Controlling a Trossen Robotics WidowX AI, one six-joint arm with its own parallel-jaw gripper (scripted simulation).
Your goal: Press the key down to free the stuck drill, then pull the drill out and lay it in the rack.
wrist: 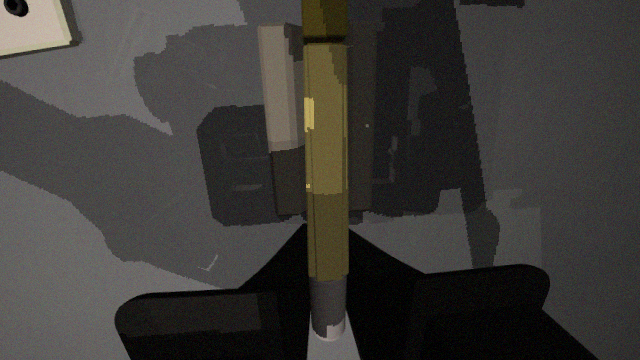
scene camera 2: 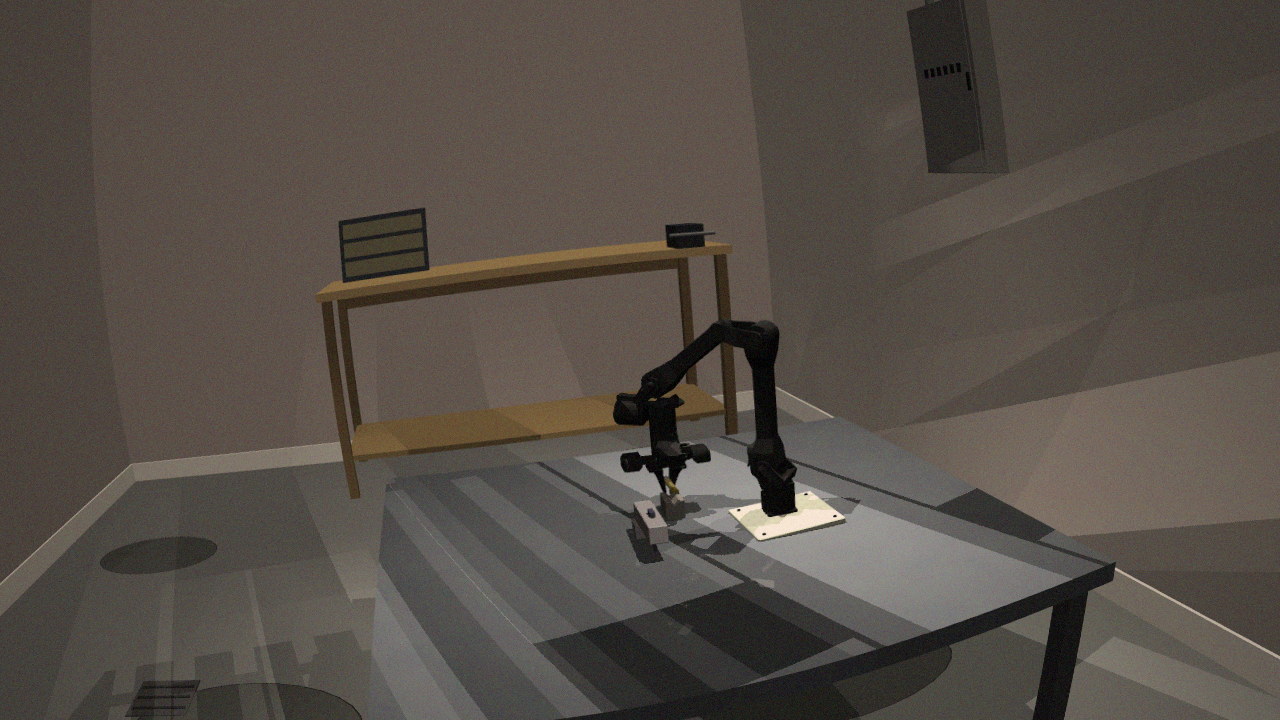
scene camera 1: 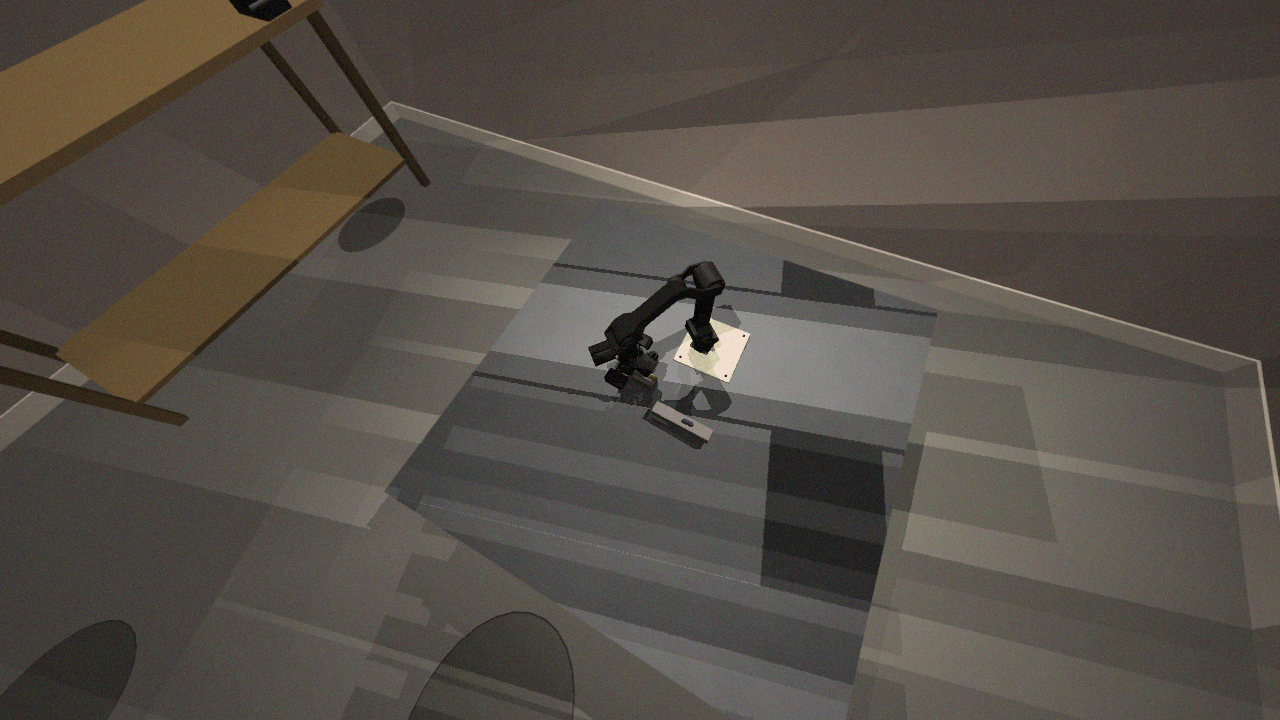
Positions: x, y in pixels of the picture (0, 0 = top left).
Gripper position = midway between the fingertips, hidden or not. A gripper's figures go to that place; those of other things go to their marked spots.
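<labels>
Drill (wrist: 325, 76), 6 cm from the lens. My gripper (wrist: 320, 230), 12 cm from the lens.
</labels>
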